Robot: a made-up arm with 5 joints.
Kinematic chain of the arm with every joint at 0, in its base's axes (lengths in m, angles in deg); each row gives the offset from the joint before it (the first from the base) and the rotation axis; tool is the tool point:
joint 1: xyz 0 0 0.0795 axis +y
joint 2: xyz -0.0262 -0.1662 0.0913 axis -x
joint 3: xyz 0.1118 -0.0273 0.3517 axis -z
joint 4: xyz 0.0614 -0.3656 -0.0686 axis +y
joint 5: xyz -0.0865 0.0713 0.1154 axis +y
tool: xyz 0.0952 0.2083 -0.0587
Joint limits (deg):
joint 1: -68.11..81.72
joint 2: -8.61..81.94
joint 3: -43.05..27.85
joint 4: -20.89..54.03
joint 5: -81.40..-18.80
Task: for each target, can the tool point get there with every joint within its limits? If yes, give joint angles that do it. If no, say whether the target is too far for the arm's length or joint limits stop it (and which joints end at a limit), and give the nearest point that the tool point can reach.
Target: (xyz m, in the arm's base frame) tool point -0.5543 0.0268 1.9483
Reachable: no: too far | nearest point -0.1744 -0.1125 0.6675 | short by 1.343 m
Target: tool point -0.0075 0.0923 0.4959
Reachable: yes | joints -28.66 66.95 18.65 38.30 -23.79
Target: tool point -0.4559 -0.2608 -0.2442
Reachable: no: joint limits stop it (at a limit: joint 1, joint 2, joint 3, joint 4, joint 5) | nearest point -0.4898 -0.3272 0.3029 | short by 0.552 m
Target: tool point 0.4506 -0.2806 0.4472
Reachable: yes | joints 33.09 1.21 6.44 11.59 -67.96
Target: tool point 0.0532 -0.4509 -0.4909
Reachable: no: joint limits stop it (at a limit: joint 1, joint 2, joint 4) | nearest point 0.4351 -0.3366 -0.1145 | short by 0.548 m
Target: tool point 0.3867 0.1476 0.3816
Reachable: yes | joints 25.19 51.06 -18.60 16.53 -71.15
